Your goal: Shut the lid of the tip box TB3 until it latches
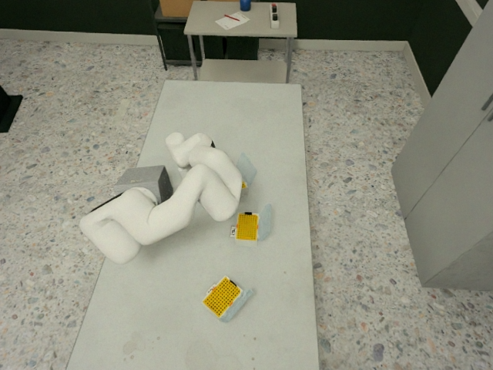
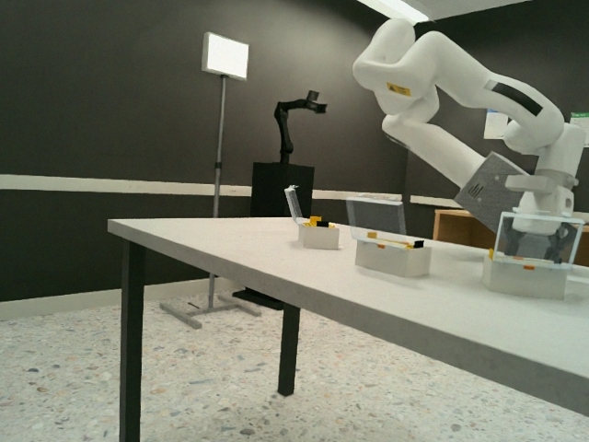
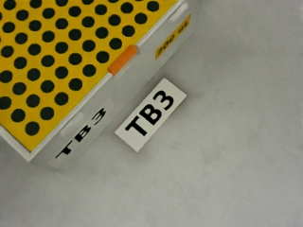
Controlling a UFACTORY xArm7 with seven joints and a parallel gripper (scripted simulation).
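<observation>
Right now my hand is 200 mm short of the clear lid, 60 mm below it and 30 mm to the right of it. The rest, counted from my hand: small label (210 mm to the right, 120 mm ahead, 40 mm below).
</observation>
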